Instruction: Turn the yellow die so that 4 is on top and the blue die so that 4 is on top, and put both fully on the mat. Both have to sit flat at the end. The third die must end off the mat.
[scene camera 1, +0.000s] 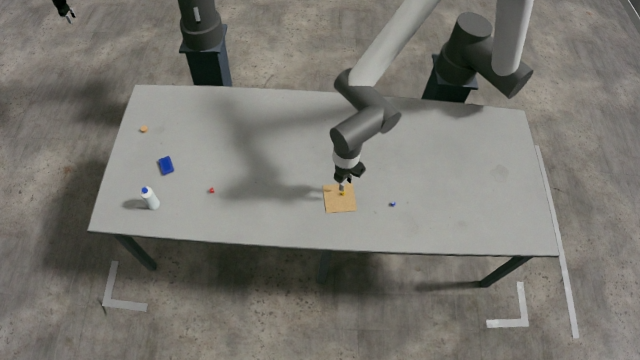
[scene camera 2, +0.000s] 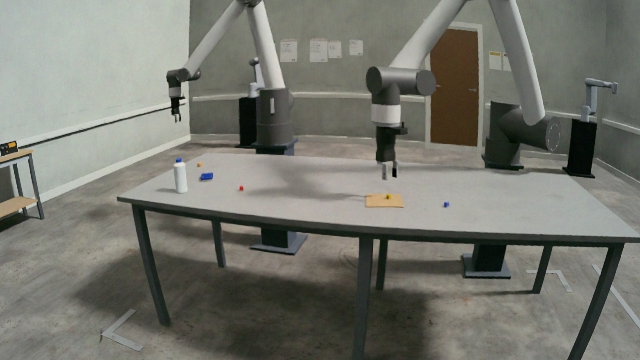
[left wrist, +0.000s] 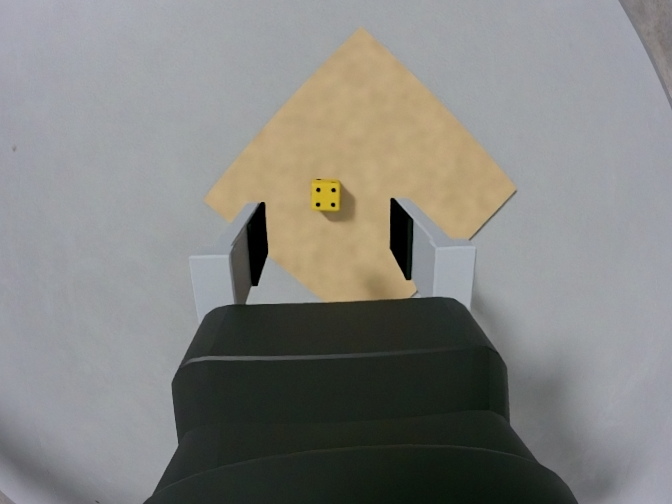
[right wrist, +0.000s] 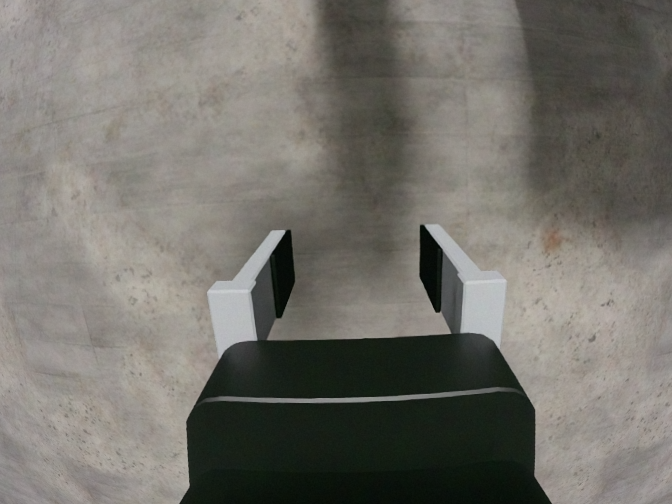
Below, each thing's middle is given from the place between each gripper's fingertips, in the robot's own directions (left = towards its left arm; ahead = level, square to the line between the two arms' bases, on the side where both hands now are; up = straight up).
Labels:
Now: left hand (scene camera 2: 389, 178) 90 mm above the yellow die (left wrist: 325, 195). Round my left hand: tan mat (scene camera 1: 334, 202) 100 mm below, 20 mm ahead, 10 mm to the right.

